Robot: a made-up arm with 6 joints.
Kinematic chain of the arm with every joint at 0, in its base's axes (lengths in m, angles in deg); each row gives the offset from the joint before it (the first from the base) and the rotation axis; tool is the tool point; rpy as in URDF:
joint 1: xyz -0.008 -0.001 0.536 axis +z
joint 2: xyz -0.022 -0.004 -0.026 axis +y
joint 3: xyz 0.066 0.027 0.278 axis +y
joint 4: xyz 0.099 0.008 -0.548 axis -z
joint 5: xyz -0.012 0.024 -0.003 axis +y
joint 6: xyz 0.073 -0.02 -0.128 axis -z
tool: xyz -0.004 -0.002 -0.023 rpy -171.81 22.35 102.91
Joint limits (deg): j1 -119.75..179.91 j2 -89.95..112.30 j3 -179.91..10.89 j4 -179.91..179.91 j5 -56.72..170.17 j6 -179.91..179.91
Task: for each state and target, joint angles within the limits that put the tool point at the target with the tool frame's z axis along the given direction. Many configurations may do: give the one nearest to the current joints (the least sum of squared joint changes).
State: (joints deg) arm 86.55 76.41 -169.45 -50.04 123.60 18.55
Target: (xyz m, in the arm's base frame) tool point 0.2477 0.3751 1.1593 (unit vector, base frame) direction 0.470 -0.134 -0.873
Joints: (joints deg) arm 55.98 26.37 -179.91 -12.01 126.73 23.16
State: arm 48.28 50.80 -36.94 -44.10 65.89 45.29
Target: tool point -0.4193 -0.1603 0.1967 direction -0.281 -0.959 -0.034
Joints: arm 20.57 97.52 -18.66 -62.09 35.11 33.74
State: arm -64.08 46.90 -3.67 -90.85 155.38 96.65
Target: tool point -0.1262 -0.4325 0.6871 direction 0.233 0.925 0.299
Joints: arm -94.79 -4.45 -57.09 -98.09 168.56 105.92
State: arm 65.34 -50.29 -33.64 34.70 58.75 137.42
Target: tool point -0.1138 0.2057 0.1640 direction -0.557 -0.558 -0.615
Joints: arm 98.80 -30.15 3.87 22.01 54.50 137.49
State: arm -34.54 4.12 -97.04 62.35 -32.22 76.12
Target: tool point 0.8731 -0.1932 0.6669 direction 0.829 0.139 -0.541
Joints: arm -12.12 32.87 -108.84 52.17 3.51 71.46
